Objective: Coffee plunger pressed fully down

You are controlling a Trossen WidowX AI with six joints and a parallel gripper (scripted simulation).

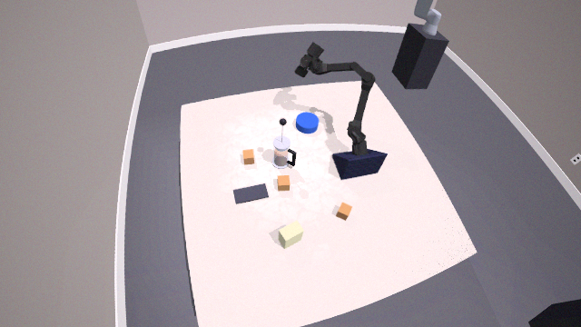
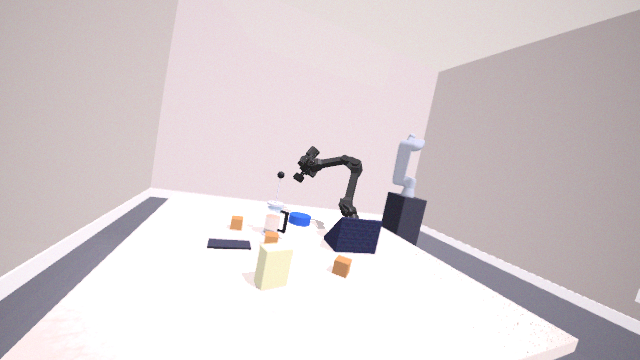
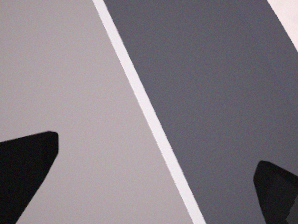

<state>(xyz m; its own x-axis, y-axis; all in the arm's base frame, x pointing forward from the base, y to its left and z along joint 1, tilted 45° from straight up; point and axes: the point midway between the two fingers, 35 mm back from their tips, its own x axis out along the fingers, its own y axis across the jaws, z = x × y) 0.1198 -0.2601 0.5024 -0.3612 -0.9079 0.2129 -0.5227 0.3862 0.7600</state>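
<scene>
Right now the glass coffee press is 240 mm ahead of my gripper tip, 490 mm to the left of it and 120 mm below it. Round my gripper tip: pale yellow block (300 mm ahead, 870 mm to the left, 200 mm below).
</scene>
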